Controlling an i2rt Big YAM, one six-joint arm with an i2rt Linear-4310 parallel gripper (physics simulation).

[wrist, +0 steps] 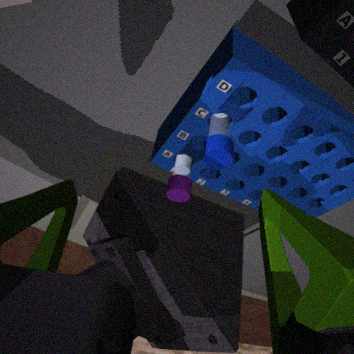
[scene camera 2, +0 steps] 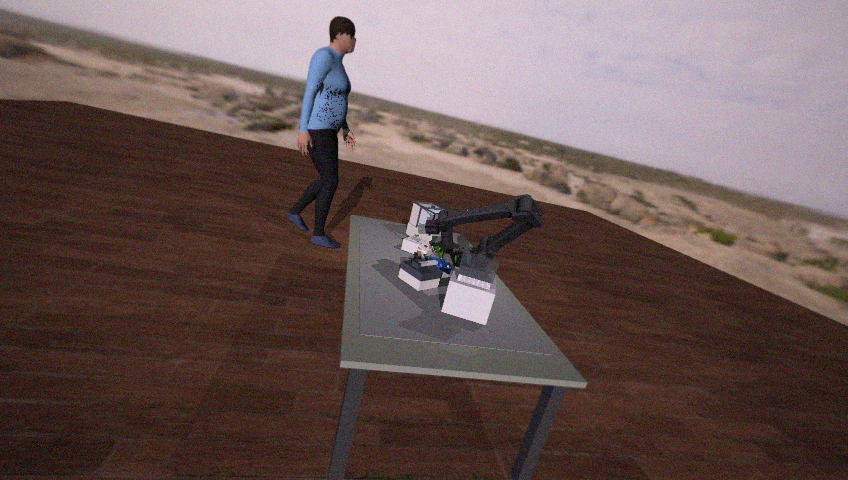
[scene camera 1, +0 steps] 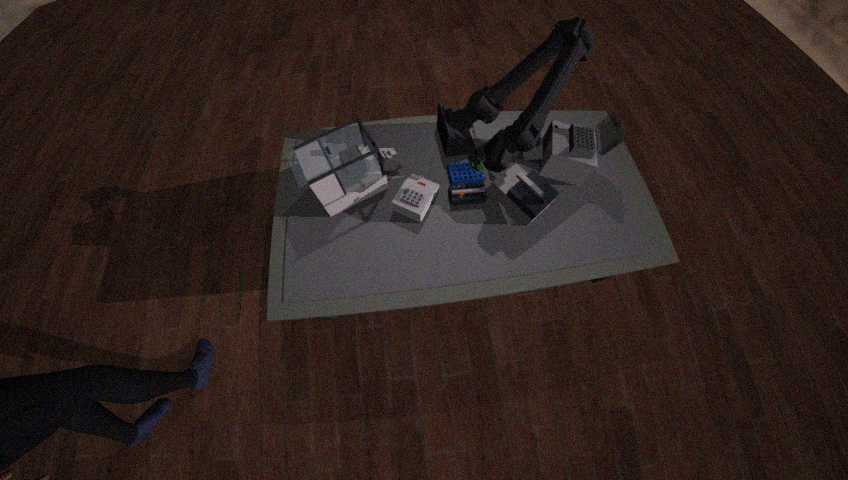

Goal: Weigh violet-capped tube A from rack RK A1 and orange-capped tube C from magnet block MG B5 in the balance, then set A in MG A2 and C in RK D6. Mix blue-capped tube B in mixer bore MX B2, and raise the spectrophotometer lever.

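Pixels of known places: gripper, between the fingertips: (wrist: 165,194) (scene camera 2: 448,261) (scene camera 1: 481,159); arm's base, origin of its link: (wrist: 134,286) (scene camera 1: 457,124).
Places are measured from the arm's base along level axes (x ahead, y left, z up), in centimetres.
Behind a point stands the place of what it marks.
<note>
The blue rack RK (scene camera 1: 465,173) @[x 20.9, y 2.5, z -4.5 cm] (wrist: 292,105) @[x 23.6, y 6.0, z -3.7 cm] holds violet-capped tube A (wrist: 179,188) @[x 17.2, y 7.3, z -1.3 cm] at its A1 corner and blue-capped tube B (wrist: 219,149) @[x 20.9, y 7.9, z -1.3 cm] near row C. The dark magnet block (scene camera 1: 469,199) @[x 32.8, y 3.0, z -3.3 cm] (wrist: 320,22) @[x 26.9, y 8.7, z -3.1 cm] lies alongside, with an orange cap (scene camera 1: 461,193) @[x 31.8, y -0.1, z -1.1 cm] showing at it. My gripper (wrist: 165,194) @[x 17.3, y 8.1, z -0.4 cm] (scene camera 1: 477,166) @[x 17.3, y 8.1, z -0.4 cm] (scene camera 2: 447,253) @[x 17.3, y 8.1, z -0.4 cm] is open and empty beside the rack; tube A appears between its widely spread green fingers in the wrist view, not touched. The glass-walled balance (scene camera 1: 336,190) @[x 34.3, y -41.9, z 5.2 cm] stands at the left. The white device with a perforated block (scene camera 1: 583,138) @[x 13.2, y 45.3, z 10.2 cm] appears to be the mixer.
A white keypad box (scene camera 1: 416,197) @[x 34.4, y -15.7, z 0.4 cm] stands between balance and rack. A dark-topped device with a pale bar (scene camera 1: 528,191) @[x 31.7, y 23.4, z 1.3 cm] (scene camera 2: 420,274) @[x 32.7, y 34.7, z 0.7 cm], apparently the spectrophotometer, stands right of the rack. A large white housing (scene camera 2: 468,301) @[x 14.3, y 52.6, z 0.9 cm] is near the arm. A person (scene camera 2: 326,95) stands beyond the table (scene camera 2: 416,362) @[x 33.8, y 85.3, z -7.0 cm].
</note>
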